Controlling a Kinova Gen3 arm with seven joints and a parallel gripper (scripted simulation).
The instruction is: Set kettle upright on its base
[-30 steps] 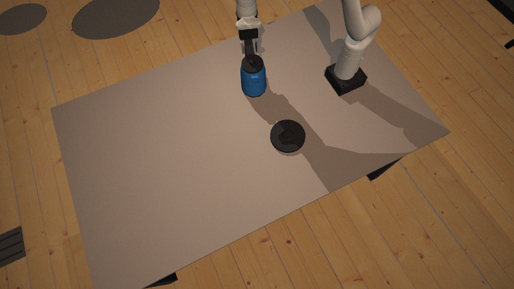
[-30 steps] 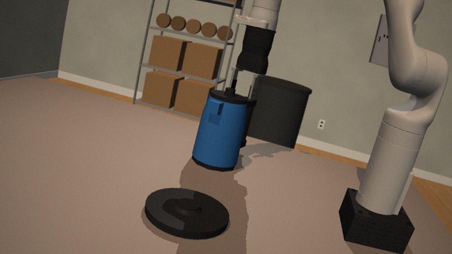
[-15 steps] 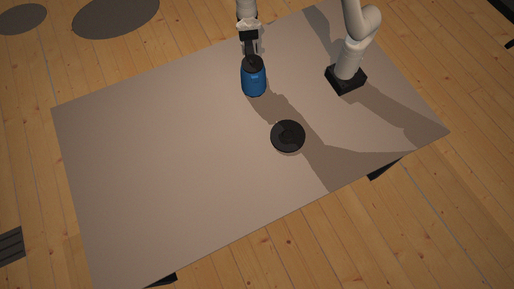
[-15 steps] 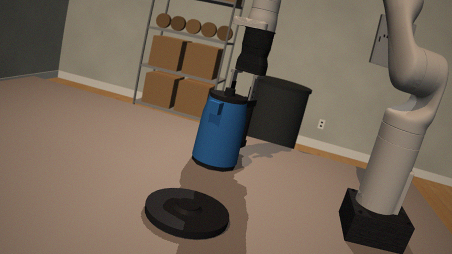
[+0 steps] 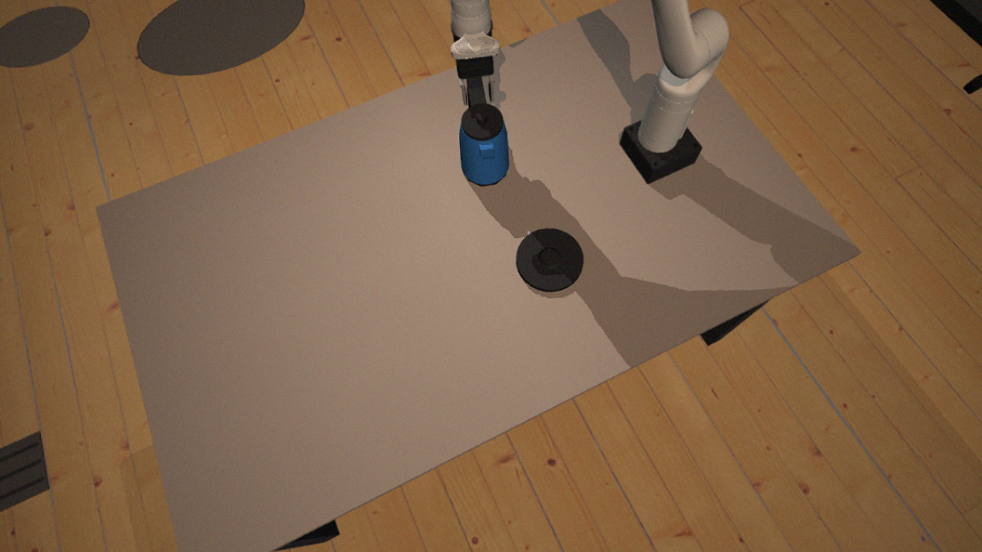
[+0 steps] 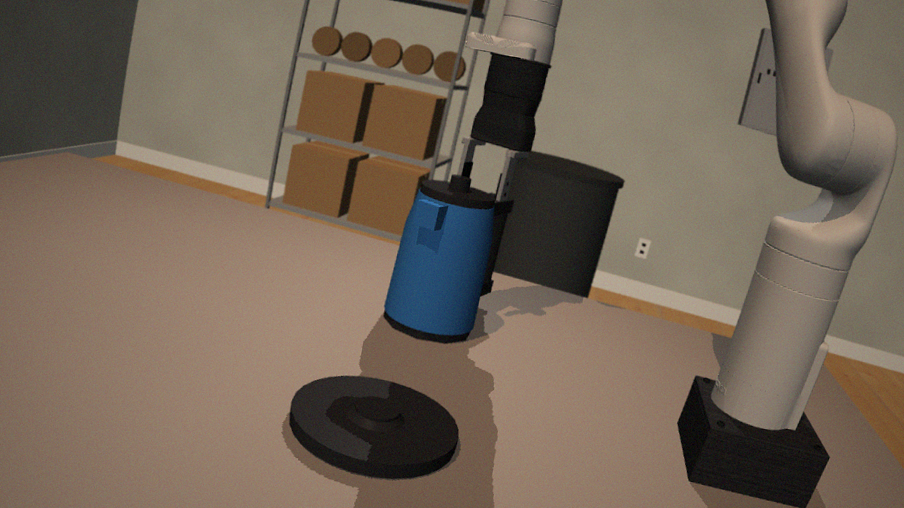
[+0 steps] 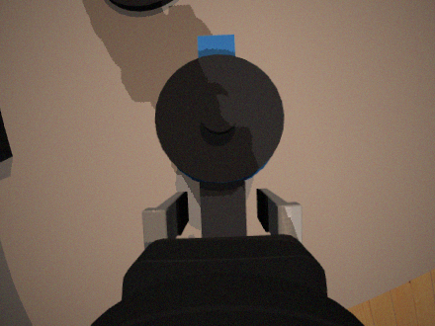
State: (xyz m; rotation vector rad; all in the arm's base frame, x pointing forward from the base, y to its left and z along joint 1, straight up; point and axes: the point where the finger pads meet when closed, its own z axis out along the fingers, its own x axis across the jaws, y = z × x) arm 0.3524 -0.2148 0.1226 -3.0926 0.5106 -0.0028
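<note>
Now: hand 1 cm short of the blue kettle, 3 cm to the right of it and 9 cm above it. The rest, counted from my hand: round black base: 1 cm ahead, 35 cm to the left, 17 cm below.
</note>
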